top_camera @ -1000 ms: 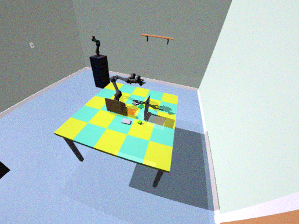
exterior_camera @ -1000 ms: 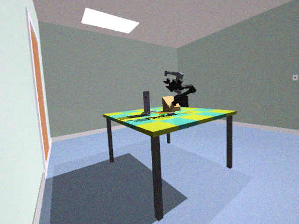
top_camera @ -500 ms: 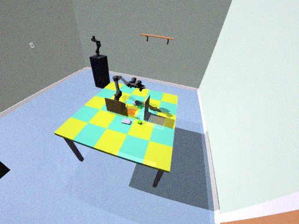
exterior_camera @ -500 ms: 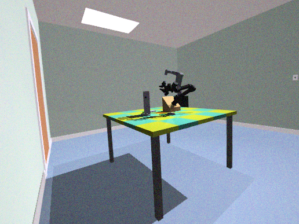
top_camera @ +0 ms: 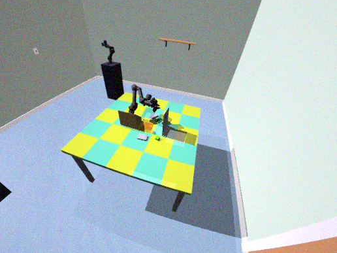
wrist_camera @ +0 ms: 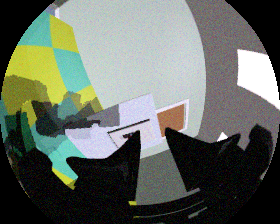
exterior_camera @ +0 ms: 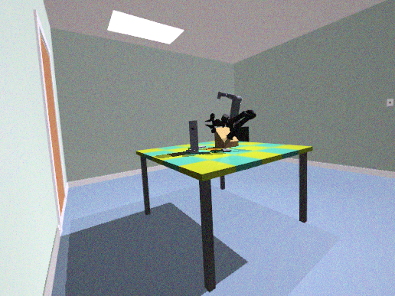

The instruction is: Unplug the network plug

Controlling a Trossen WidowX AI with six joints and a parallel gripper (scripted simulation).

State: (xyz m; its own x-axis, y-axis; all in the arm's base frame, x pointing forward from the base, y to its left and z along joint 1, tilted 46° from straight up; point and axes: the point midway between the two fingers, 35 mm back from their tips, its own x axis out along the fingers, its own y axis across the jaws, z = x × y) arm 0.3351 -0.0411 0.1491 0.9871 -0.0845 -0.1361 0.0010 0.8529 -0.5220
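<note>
My gripper tip is now 90 mm short of the red plug, 60 mm to the left of it and 50 mm above it. From my gripper tip the other things lie so: grey panel (140 mm below, 110 mm ahead, 70 mm to the right); then orange square (270 mm below, 120 mm behind, 70 mm to the right).
</note>
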